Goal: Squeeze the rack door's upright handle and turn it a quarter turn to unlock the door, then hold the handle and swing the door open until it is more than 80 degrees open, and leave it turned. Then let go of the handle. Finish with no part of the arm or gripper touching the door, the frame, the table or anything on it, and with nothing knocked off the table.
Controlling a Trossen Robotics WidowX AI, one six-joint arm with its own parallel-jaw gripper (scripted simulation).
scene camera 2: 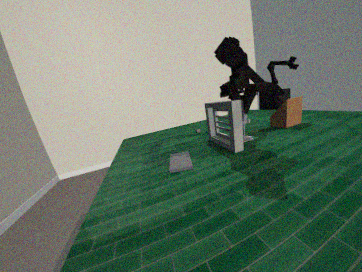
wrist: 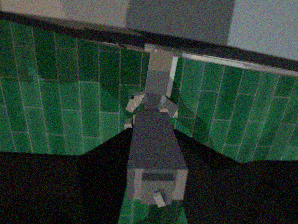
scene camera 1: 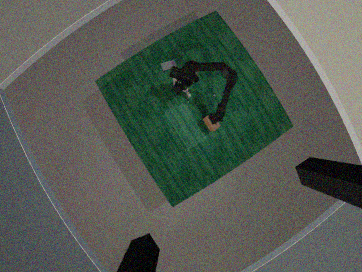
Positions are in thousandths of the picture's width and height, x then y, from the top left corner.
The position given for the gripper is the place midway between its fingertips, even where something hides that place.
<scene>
In view: the gripper (scene camera 2: 673, 417).
The gripper shows as well in the wrist view (wrist: 508, 605).
</scene>
